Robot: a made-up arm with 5 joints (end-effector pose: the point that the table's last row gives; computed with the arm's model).
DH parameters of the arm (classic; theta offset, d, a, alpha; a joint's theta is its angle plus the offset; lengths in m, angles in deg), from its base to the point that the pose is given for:
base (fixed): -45 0 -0.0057 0
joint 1: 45 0.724 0.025 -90
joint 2: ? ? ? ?
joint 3: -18.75 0 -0.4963 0
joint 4: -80.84 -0.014 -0.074 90
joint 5: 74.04 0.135 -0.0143 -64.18
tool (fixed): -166.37 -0.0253 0 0
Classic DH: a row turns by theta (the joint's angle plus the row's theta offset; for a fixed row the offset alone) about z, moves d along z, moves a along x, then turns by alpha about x.
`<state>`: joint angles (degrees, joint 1 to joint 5).
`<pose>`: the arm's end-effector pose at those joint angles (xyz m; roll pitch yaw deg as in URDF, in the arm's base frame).
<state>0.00 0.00 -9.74 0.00 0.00</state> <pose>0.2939 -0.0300 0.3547 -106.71 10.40 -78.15</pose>
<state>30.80 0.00 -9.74 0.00 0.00</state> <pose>0.2693 0.1274 0.3547 -106.71 10.40 -47.35</pose>
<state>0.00 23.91 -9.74 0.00 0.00</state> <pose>0.1208 -0.0300 0.2758 -130.88 14.30 -83.39</pose>
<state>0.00 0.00 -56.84 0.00 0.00</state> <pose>0.6448 -0.0300 0.7142 -60.89 -1.44 -74.34</pose>
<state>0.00 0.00 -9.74 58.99 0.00</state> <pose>0.1604 -0.0300 0.3441 -167.19 15.44 -93.01</pose>
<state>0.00 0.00 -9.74 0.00 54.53</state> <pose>0.2853 -0.0070 0.3532 -109.15 18.97 -132.62</pose>
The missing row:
joint 2: -80.41 0 0.216 0
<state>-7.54 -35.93 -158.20 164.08 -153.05</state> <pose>-0.1228 0.0154 1.3157 -145.10 2.31 61.72</pose>
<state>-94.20 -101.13 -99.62 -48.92 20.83</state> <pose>0.0116 0.5765 1.1445 135.38 -14.30 167.81</pose>
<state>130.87 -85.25 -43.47 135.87 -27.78</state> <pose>-0.1046 0.1815 1.0142 -122.36 16.55 77.11</pose>
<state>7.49 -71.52 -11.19 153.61 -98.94</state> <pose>0.2425 0.0076 0.7100 -49.52 70.60 79.58</pose>
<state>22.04 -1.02 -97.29 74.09 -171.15</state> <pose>0.6140 0.2575 1.0124 -141.22 11.60 107.93</pose>
